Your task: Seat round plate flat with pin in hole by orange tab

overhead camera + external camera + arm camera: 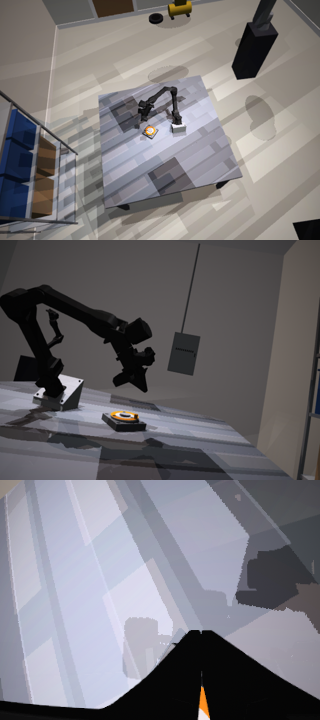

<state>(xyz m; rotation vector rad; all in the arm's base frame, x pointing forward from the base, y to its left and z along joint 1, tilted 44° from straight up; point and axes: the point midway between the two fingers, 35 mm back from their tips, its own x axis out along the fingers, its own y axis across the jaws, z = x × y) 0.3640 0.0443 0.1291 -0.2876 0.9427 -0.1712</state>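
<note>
My gripper tip is 120 mm above the square base, 80 mm past it and 70 mm to the right of it.
</note>
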